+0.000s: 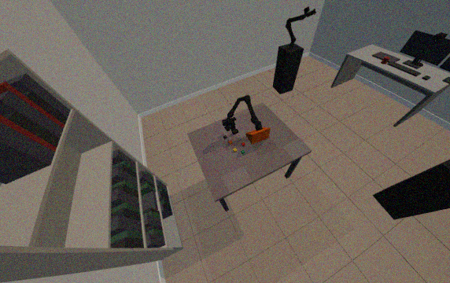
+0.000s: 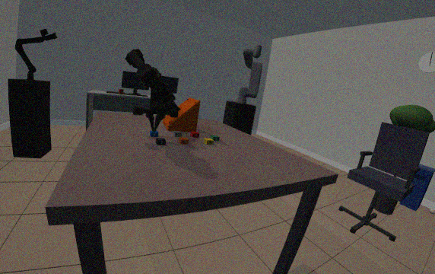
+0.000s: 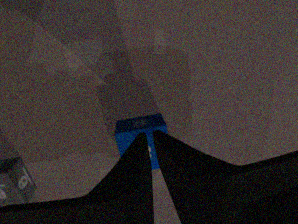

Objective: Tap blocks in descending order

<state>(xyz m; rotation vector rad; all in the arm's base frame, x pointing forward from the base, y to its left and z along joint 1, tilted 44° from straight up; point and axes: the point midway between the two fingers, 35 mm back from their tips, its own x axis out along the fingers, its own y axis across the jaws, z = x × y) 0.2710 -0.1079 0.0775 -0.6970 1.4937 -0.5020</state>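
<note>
Right now the blue block is 10 mm below my gripper tip and 10 mm behind it. From my gripper tip the other things lie so: grey block (110 mm to the left, 40 mm behind, 10 mm below); orange block (120 mm to the left, 70 mm ahead, 10 mm below); black block (110 mm ahead, 20 mm to the left, 10 mm below).
</note>
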